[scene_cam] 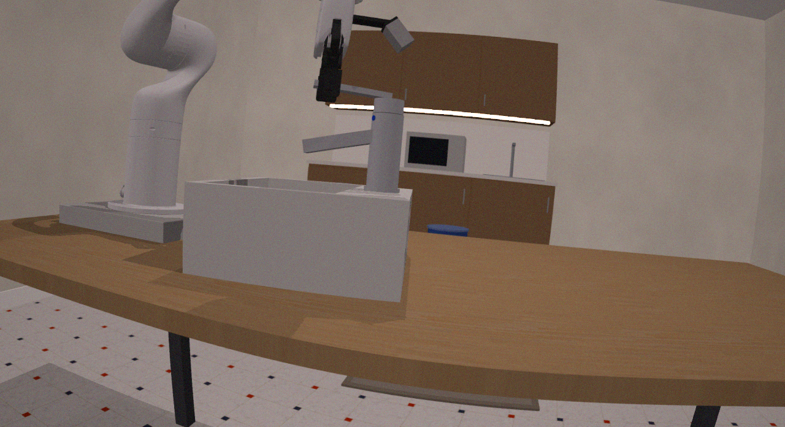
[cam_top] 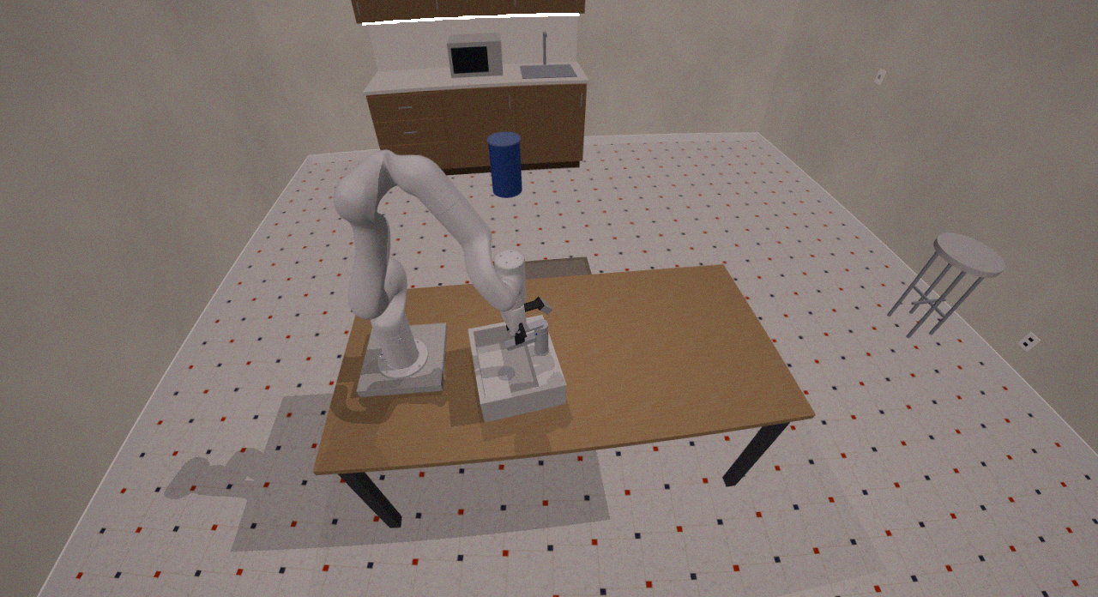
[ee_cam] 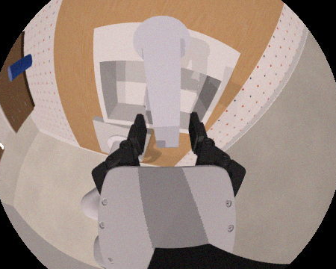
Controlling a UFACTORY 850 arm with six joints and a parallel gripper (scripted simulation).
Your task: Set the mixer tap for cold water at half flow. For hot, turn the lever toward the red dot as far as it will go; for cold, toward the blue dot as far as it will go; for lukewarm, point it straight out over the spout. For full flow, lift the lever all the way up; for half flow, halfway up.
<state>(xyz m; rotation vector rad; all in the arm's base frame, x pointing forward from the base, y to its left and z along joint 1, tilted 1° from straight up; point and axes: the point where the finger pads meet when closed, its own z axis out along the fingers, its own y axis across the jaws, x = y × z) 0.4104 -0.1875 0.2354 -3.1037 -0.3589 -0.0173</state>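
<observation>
Right now the flat lever is 4 cm ahead of my hand and 1 cm to the left of it. Also, from my hand: white sink basin: 3 cm behind, 2 cm to the left, 23 cm below.
</observation>
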